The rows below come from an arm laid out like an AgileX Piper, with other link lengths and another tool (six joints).
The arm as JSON. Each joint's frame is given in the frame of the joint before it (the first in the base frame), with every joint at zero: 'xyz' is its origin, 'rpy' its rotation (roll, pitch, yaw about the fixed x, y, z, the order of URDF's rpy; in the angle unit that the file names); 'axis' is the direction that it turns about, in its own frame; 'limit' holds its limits. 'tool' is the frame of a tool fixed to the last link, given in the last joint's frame.
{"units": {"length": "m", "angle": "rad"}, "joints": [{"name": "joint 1", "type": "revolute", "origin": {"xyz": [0.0, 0.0, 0.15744], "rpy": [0.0, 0.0, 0.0]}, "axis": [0.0, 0.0, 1.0], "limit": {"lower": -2.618, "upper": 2.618}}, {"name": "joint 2", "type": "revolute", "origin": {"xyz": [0.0, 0.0, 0.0], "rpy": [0.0, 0.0, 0.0]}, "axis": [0.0, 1.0, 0.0], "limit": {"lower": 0.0, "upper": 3.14}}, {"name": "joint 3", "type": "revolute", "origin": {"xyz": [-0.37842, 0.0, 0.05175], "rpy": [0.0, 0.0, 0.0]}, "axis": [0.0, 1.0, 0.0], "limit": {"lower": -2.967, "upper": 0.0}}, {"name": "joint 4", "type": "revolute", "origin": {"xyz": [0.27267, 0.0, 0.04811], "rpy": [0.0, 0.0, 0.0]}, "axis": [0.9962, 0.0, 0.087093], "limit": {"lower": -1.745, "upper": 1.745}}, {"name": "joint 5", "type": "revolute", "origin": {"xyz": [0.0, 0.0, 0.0], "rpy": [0.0, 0.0, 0.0]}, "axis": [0.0, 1.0, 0.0], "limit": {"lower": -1.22, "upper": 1.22}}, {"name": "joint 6", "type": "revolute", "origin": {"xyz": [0.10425, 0.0, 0.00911], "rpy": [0.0, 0.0, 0.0]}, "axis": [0.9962, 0.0, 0.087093], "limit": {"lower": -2.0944, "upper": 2.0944}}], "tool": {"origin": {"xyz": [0.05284, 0.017, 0.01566], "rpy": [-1.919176, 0.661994, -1.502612]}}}
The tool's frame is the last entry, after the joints.
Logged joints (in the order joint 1, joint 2, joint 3, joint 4, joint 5, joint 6), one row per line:
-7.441 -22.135 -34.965 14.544 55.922 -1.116
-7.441 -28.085 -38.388 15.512 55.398 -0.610
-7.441 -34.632 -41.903 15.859 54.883 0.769
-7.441 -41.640 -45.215 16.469 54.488 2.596
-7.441 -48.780 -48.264 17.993 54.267 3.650
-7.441 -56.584 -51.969 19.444 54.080 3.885
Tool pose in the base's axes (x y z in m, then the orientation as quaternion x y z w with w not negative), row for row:
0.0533 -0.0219 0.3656 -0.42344 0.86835 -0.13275 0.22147
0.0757 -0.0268 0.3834 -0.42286 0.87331 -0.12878 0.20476
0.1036 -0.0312 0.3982 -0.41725 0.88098 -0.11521 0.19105
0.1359 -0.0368 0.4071 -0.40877 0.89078 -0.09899 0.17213
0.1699 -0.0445 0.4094 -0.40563 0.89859 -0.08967 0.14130
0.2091 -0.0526 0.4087 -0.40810 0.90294 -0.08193 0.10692
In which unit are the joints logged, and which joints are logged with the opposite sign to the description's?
The joints are logged in degrees. Opposite sign: joint 2, joint 4.
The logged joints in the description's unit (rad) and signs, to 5 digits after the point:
-0.12987 0.38633 -0.61025 -0.25384 0.97602 -0.01948
-0.12987 0.49018 -0.67000 -0.27074 0.96688 -0.01065
-0.12987 0.60444 -0.73135 -0.27679 0.95789 0.01342
-0.12987 0.72676 -0.78915 -0.28744 0.95100 0.04531
-0.12987 0.85137 -0.84237 -0.31404 0.94714 0.06370
-0.12987 0.98758 -0.90703 -0.33936 0.94387 0.06781

